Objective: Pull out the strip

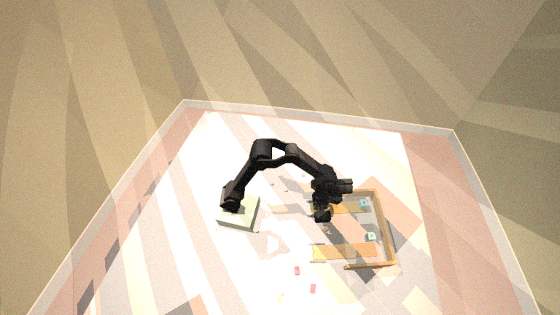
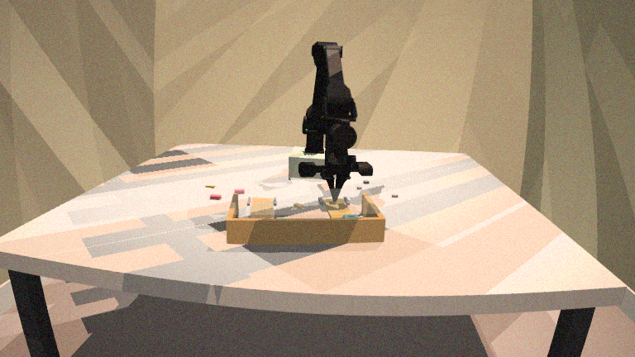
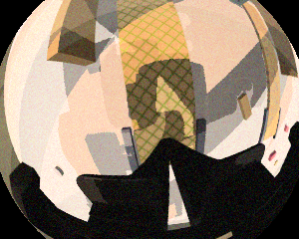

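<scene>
The yellow strip is 10 cm ahead of my gripper tip and 1 cm to the left of it. Round my gripper tip: orange strip: 11 cm ahead, 18 cm to the right.
</scene>
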